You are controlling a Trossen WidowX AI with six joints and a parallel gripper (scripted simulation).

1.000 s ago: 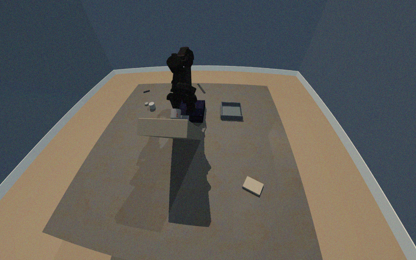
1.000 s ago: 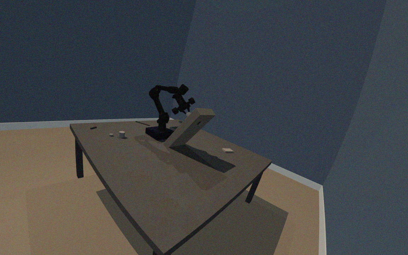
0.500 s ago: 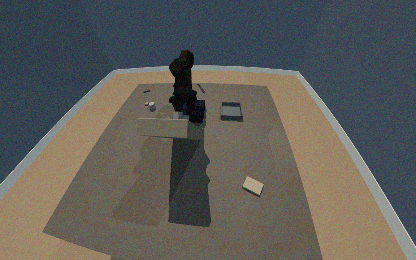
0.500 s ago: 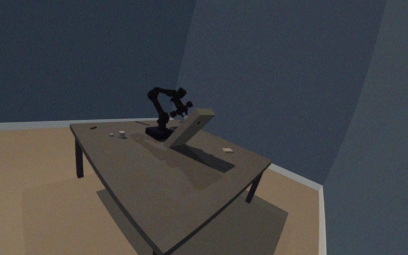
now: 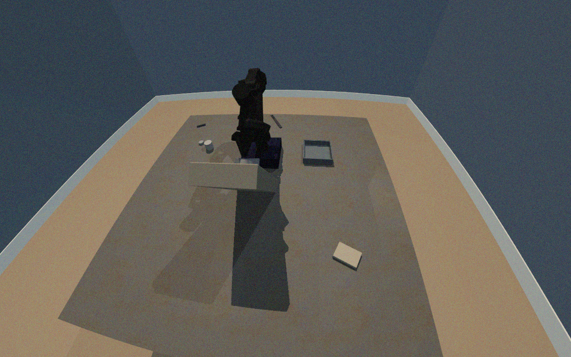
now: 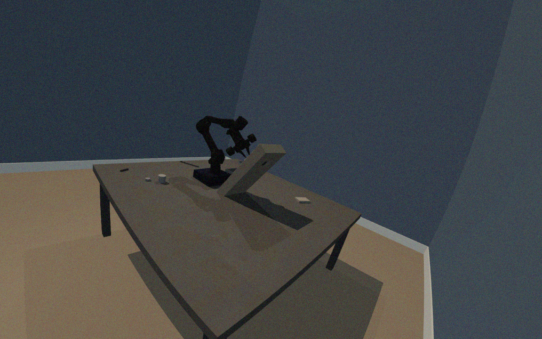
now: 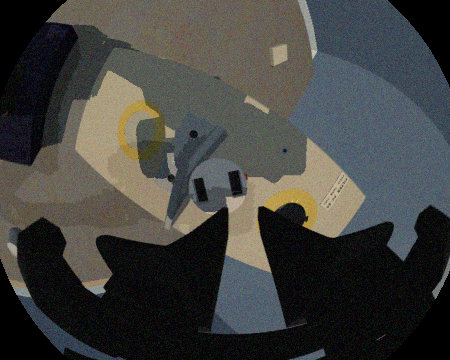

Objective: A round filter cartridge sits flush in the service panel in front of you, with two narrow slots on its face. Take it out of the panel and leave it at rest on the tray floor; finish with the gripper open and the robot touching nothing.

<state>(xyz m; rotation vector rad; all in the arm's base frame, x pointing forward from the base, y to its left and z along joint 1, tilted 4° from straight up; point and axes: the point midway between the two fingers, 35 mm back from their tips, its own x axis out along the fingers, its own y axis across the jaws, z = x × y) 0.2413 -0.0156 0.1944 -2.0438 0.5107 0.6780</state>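
Right now my gripper tip is 3 cm above the round filter cartridge and 1 cm short of it. From my gripper tip the other things lie so: blue-grey tray: 31 cm to the left, 28 cm behind, 24 cm below.
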